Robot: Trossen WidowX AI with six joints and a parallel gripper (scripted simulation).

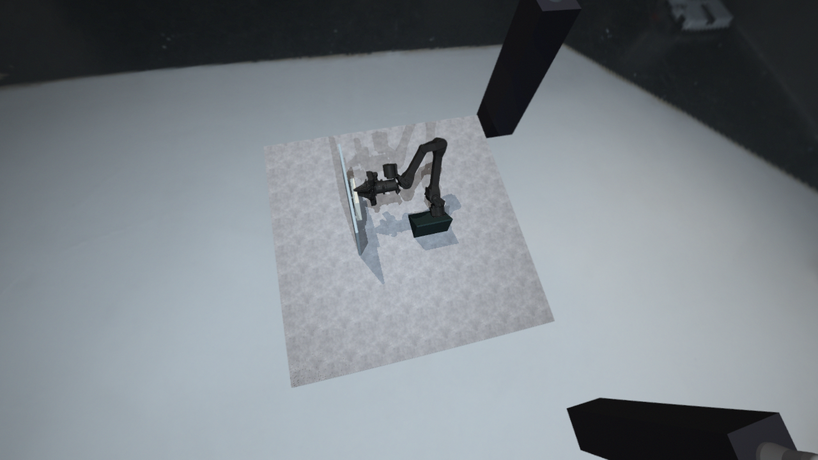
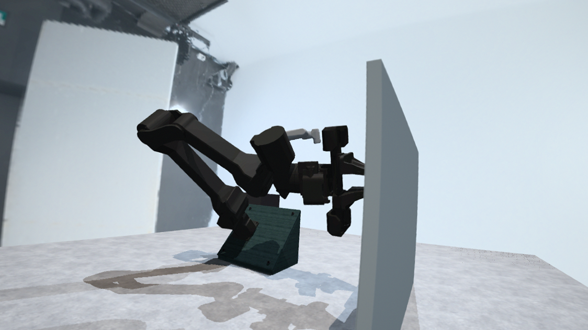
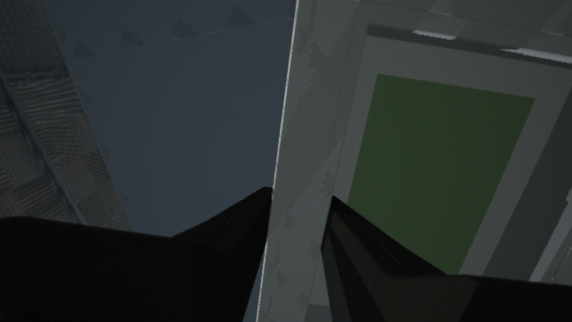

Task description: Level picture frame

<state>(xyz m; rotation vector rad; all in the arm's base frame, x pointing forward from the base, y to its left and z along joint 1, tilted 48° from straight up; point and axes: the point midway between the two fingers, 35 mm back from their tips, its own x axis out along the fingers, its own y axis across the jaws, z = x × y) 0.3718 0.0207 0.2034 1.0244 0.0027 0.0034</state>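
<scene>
My gripper tip is now 1 cm short of the picture frame, 1 cm to the right of it and 5 cm above it. Round my gripper tip: grey-blue wall panel (2 cm ahead, 1 cm to the left, 7 cm below).
</scene>
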